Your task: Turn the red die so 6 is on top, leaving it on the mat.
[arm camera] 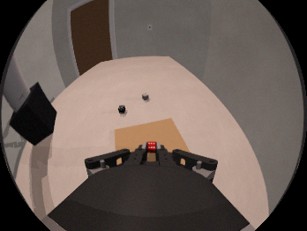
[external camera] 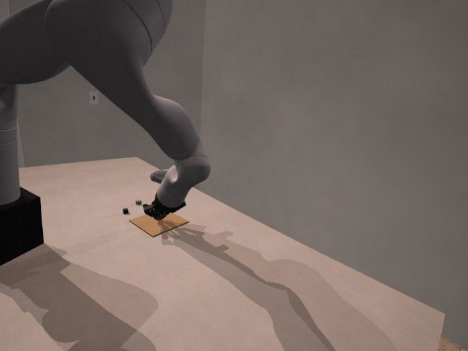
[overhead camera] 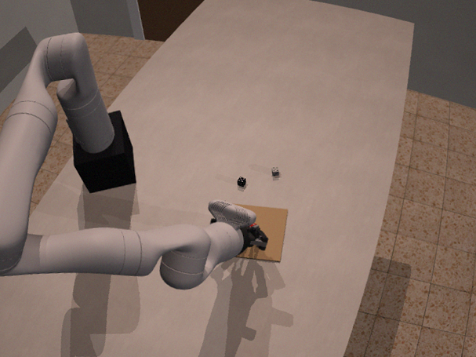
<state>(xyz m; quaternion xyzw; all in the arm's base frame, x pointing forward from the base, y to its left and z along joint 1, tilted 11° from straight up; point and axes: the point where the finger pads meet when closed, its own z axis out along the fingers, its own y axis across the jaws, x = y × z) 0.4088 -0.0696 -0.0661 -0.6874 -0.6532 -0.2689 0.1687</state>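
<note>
Now: hand 20 mm above the red die and 10 mm to the right of it. Round my hand: black die (140 mm to the left, 70 mm behind, 20 mm below); then grey die (190 mm to the left, 20 mm below); then tan mat (30 mm below, 10 mm to the left).
</note>
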